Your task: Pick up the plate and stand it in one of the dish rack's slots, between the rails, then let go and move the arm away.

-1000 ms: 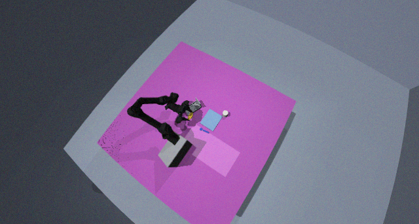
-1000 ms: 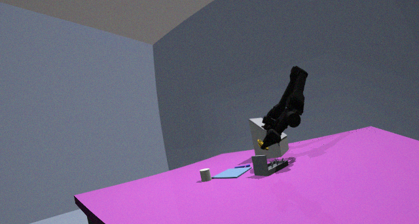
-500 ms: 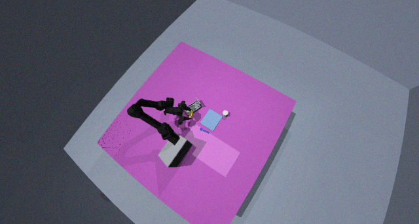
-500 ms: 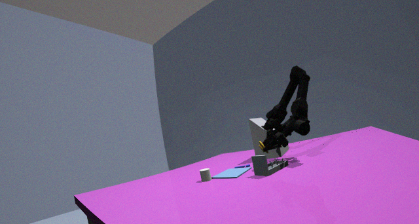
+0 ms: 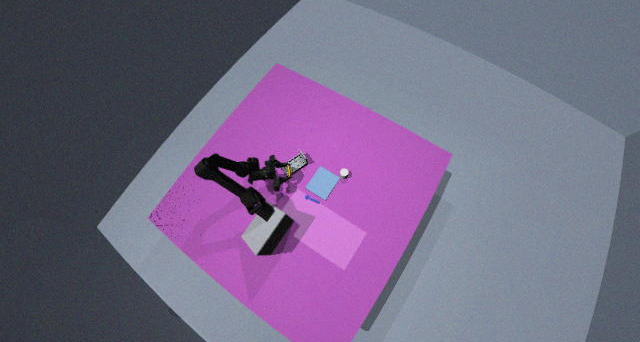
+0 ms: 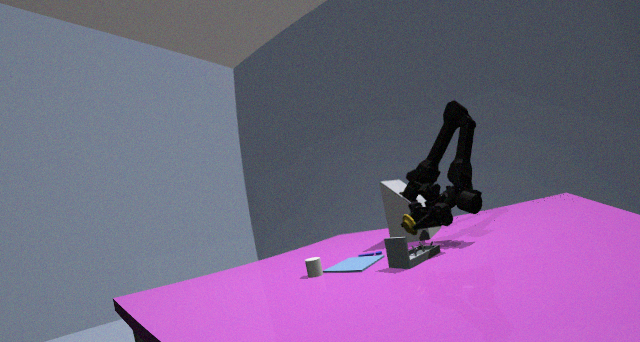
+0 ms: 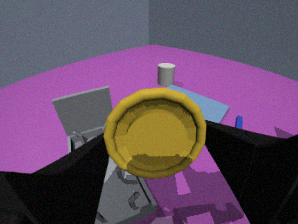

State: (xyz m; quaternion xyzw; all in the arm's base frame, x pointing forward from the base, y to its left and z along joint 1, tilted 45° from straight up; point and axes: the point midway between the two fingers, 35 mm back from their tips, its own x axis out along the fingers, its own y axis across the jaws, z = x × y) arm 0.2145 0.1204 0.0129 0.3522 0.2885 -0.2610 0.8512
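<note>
Right now my gripper tip is 5 cm short of the grey dish rack, 3 cm to the right of it and 6 cm above it. The rest, counted from my gripper tip: yellow plate: 1 cm behind, 1 cm to the left; blue spoon: 5 cm behind, 16 cm to the right, 8 cm below; light blue mat: 6 cm ahead, 16 cm to the right, 8 cm below.
</note>
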